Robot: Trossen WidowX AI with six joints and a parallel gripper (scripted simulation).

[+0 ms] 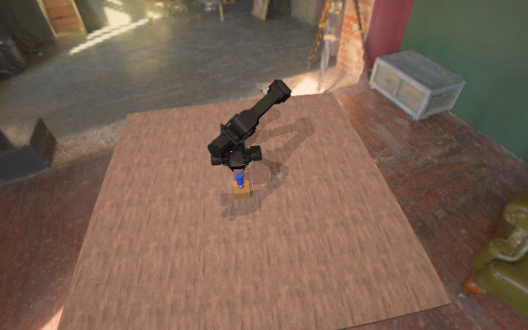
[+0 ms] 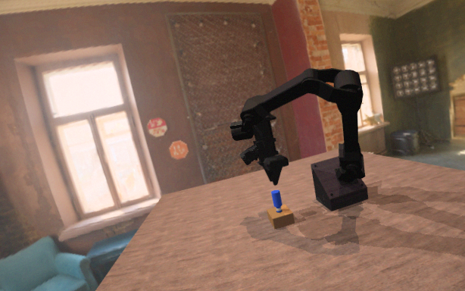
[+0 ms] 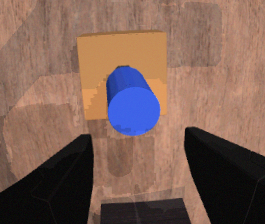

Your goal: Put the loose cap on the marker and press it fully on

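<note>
Now: the marker cap 5 cm below my gripper tip. The rest, counted from my gripper tip: holder block (12 cm below).
</note>
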